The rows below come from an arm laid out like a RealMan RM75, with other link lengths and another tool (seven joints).
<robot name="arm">
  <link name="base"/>
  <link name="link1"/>
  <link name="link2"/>
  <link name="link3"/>
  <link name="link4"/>
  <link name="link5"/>
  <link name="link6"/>
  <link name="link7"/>
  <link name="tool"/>
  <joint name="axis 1" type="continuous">
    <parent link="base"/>
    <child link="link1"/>
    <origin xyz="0 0 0.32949" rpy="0 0 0"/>
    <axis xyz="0 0 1"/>
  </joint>
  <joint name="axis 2" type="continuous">
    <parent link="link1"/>
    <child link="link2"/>
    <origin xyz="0 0 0" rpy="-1.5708 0 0"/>
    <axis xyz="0 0 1"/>
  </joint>
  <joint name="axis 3" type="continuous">
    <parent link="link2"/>
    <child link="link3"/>
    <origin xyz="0 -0.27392 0" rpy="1.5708 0 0"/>
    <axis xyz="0 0 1"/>
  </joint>
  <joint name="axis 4" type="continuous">
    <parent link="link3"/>
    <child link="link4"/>
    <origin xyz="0 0 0" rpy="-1.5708 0 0"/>
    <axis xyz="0 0 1"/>
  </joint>
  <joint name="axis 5" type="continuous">
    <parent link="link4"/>
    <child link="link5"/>
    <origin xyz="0 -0.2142 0" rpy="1.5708 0 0"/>
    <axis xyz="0 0 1"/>
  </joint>
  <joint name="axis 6" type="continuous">
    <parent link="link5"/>
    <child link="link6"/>
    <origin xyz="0 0 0" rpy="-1.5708 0 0"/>
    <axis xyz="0 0 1"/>
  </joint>
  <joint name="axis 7" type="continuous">
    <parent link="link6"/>
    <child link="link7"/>
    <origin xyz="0 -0.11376 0" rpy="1.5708 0 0"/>
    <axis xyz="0 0 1"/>
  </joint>
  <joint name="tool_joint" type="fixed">
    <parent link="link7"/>
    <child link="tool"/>
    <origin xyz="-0.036 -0.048 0.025" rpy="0 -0.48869 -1.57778"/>
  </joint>
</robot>
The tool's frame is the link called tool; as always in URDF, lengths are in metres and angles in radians. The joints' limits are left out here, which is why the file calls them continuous.
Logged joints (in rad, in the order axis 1, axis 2, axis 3, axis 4, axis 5, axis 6, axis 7), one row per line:
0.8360, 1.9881, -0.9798, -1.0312, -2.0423, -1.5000, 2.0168
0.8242, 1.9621, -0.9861, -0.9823, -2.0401, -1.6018, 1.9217
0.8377, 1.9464, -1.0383, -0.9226, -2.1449, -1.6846, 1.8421
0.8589, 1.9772, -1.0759, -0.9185, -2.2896, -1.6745, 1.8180
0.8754, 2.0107, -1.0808, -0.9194, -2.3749, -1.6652, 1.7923
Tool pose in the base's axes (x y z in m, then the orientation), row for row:
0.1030, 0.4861, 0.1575, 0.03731, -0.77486, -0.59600, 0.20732
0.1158, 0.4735, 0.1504, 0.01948, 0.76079, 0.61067, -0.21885
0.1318, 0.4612, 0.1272, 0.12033, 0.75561, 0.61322, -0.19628
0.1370, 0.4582, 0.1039, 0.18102, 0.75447, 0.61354, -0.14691
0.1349, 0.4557, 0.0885, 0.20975, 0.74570, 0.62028, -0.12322
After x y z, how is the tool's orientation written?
As a quaternion, w x y z.
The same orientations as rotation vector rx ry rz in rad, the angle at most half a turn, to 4 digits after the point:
-2.3781, -1.8292, 0.6363
2.3609, 1.8950, -0.6791
2.2076, 1.7916, -0.5734
2.1308, 1.7328, -0.4149
2.0737, 1.7249, -0.3427

